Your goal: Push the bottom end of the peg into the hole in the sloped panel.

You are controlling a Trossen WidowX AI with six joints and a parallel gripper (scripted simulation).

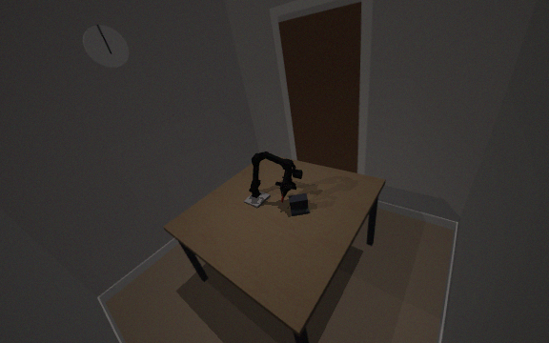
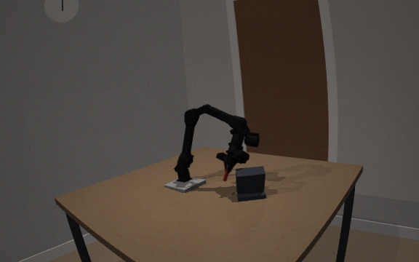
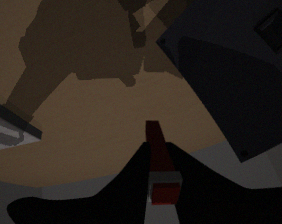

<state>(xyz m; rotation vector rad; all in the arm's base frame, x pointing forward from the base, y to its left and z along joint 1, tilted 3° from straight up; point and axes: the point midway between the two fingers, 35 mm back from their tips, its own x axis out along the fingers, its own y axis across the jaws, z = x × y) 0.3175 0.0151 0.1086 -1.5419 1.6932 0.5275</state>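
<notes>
Now: gripper tip 100 mm short of the dark sloped panel block, 40 mm to the right of it and 30 mm above it. The rest, counted from my gripper tip: red peg: 10 mm to the left, 10 mm above.
</notes>
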